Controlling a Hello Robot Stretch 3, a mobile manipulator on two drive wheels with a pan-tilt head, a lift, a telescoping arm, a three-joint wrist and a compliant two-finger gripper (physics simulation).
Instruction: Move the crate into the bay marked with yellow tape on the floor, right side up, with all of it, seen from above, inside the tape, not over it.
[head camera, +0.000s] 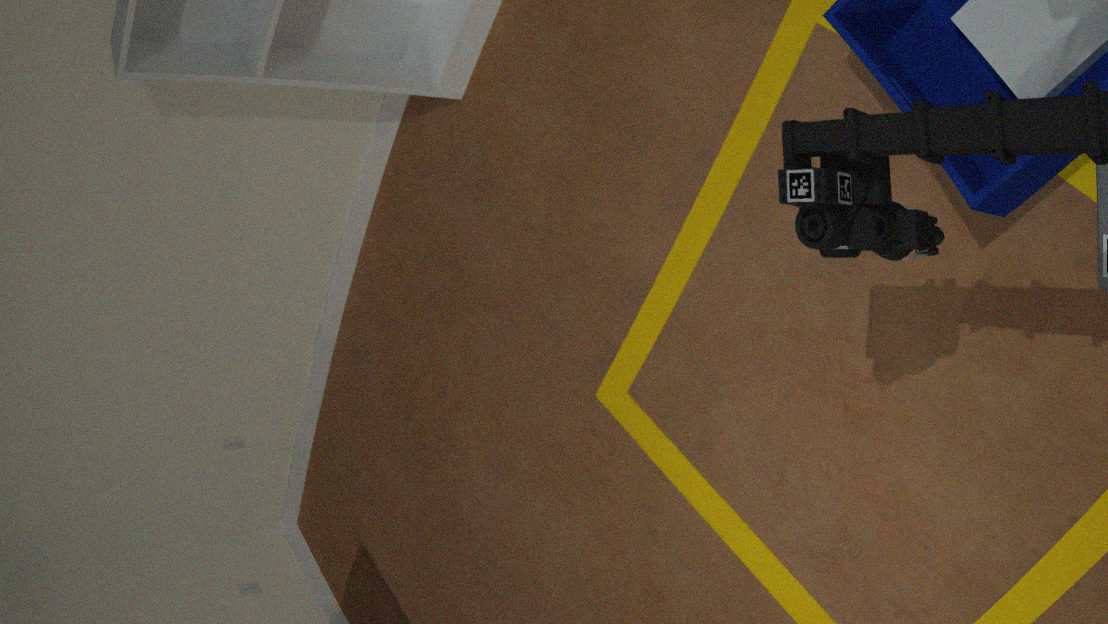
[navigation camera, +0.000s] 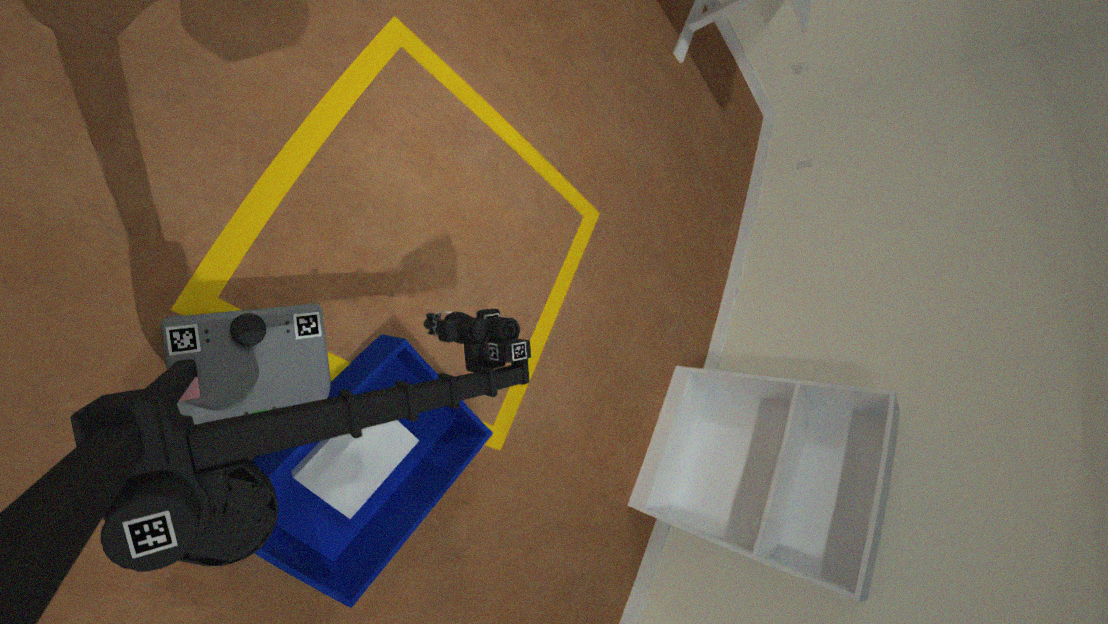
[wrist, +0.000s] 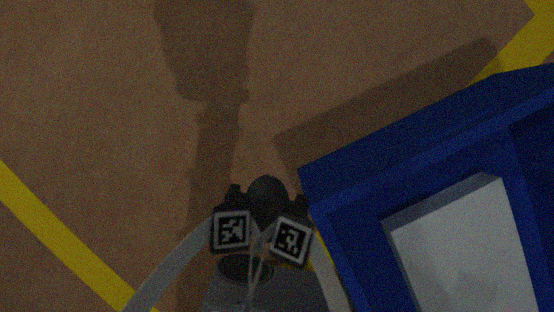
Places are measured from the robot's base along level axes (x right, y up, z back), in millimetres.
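Pixels of known places: gripper, between the fingertips: (head camera: 934, 237) (navigation camera: 428, 322) (wrist: 266, 196); robot's base, origin of its link: (navigation camera: 248, 328).
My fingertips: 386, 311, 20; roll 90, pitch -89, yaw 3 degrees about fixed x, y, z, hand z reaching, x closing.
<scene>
For each thing: its top centre in the pictures, then the offset to it from my fingertips, as dx, dy, dz.
- blue crate, centre of its top: (navigation camera: 375, 476) -156, -91, +380
- flat white block, centre of its top: (head camera: 1050, 4) (wrist: 471, 276) (navigation camera: 360, 458) -156, -240, +381
The blue crate (head camera: 907, 62) (navigation camera: 418, 496) (wrist: 400, 145) sits right side up on the floor, with a flat white block (head camera: 1023, 46) (navigation camera: 356, 472) (wrist: 460, 240) inside. It lies across one side of the yellow tape (head camera: 697, 224) (navigation camera: 310, 143) (wrist: 60, 236): one end part is inside the bay, much of it outside. My gripper (head camera: 934, 234) (navigation camera: 431, 322) (wrist: 266, 196) is shut and empty. It hangs above the bay floor beside the crate's inner end, apart from it. The arm hides part of the crate in the head and navigation views.
My extended arm (head camera: 961, 127) (navigation camera: 372, 409) passes over the crate. My grey base (navigation camera: 286, 372) (wrist: 270, 295) stands beside the crate, close to a bay corner. A white two-compartment shelf unit (head camera: 465, 62) (navigation camera: 776, 465) stands by the wall. White legs (navigation camera: 682, 42) show at the top of the navigation view.
</scene>
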